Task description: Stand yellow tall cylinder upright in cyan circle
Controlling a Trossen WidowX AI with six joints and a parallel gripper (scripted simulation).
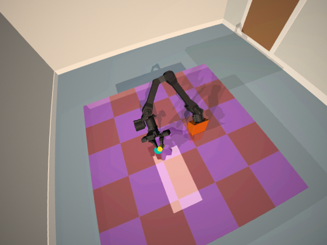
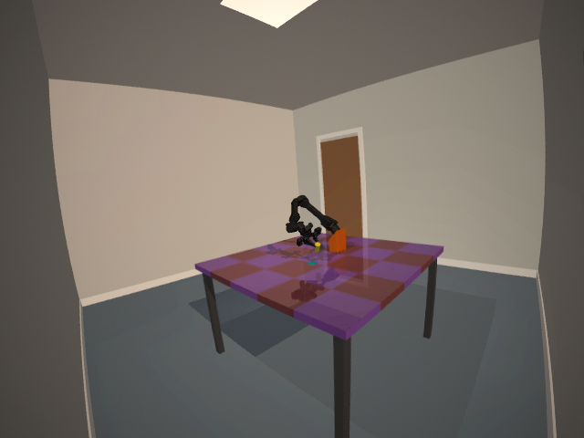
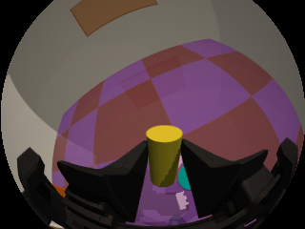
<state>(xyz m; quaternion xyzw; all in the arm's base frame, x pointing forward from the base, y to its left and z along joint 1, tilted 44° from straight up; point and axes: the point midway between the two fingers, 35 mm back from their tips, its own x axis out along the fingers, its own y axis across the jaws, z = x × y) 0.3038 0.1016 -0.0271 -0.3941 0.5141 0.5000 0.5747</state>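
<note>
Now: the cyan circle 12 cm below my gripper tip, 3 cm to the right of it and 2 cm ahead of it. Also, from my gripper tip: yellow tall cylinder (2 cm below, 1 cm to the right, 1 cm behind).
</note>
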